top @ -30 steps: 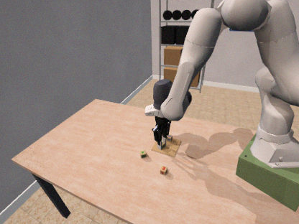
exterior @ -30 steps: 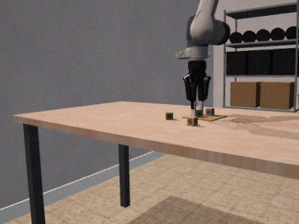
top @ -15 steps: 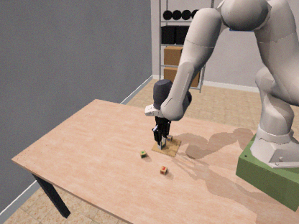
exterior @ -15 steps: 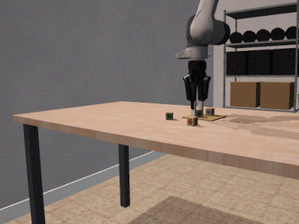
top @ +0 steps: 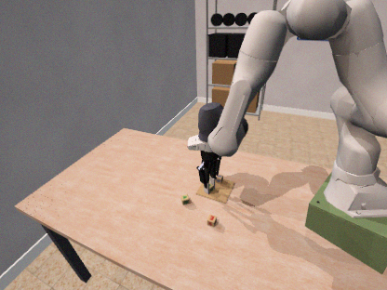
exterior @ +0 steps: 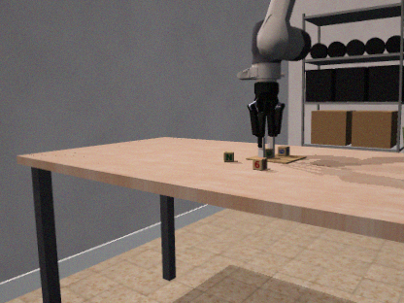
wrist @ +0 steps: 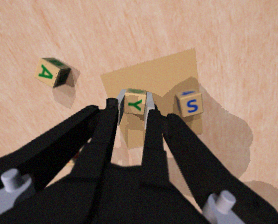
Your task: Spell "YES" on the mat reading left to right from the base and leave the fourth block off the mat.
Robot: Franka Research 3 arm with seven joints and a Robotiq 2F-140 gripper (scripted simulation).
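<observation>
My gripper is now 40 mm above the tan mat, 20 mm to the left of it and 20 mm past it. Round my hand: green N block (90 mm to the left, 90 mm ahead, 20 mm below); S block (70 mm to the right, 30 mm behind, 20 mm below); Y block (20 mm below).
</observation>
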